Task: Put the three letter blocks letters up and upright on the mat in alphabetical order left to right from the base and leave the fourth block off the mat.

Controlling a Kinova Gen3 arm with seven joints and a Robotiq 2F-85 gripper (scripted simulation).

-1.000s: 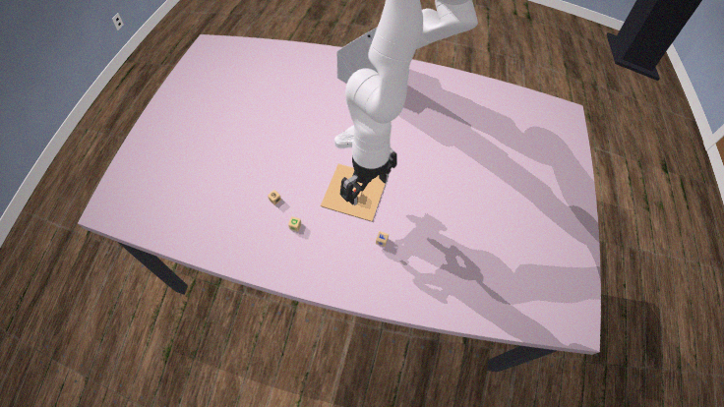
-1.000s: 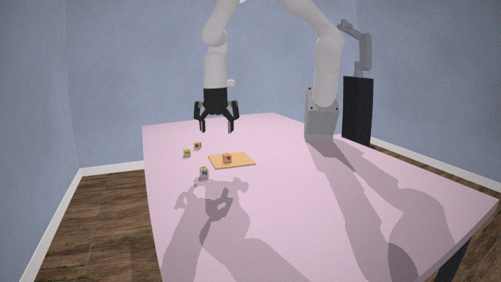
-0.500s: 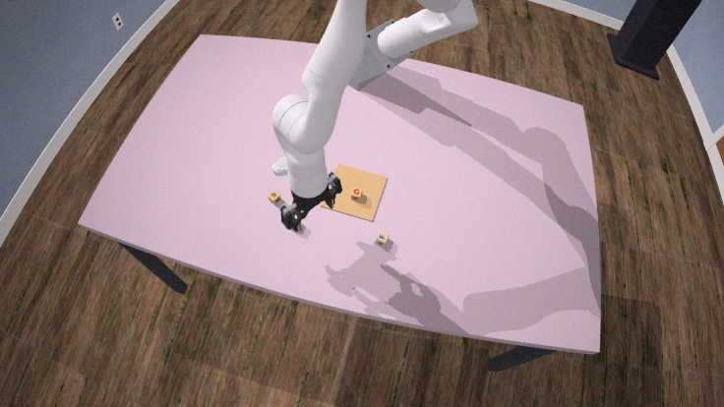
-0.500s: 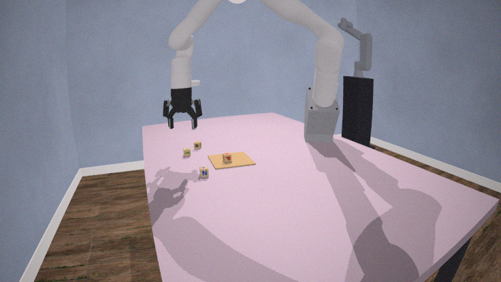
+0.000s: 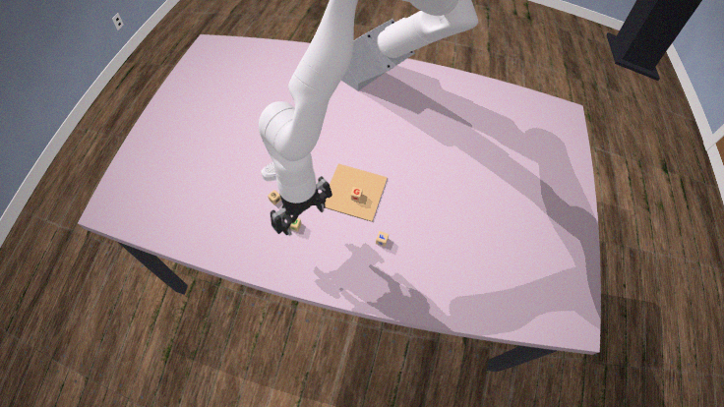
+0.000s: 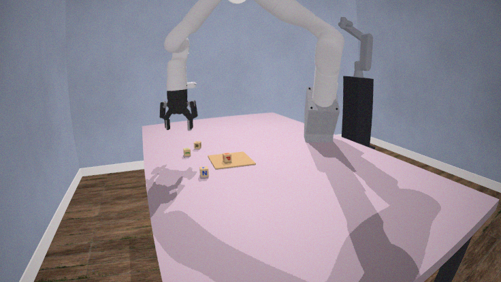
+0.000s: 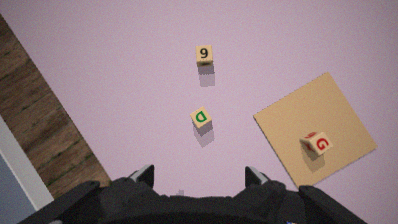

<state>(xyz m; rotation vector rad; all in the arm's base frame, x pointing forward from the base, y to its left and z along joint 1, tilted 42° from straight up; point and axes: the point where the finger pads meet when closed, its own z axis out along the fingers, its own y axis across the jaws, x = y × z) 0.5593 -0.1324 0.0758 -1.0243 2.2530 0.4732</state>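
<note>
Now: hand 17 cm past the tan mat, 12 cm above it and 7 cm to the right of it. Also, from my hand: blue N block (17 cm to the left, 11 cm below, 5 cm behind); then green D block (11 cm below, 5 cm to the right, 3 cm behind).
</note>
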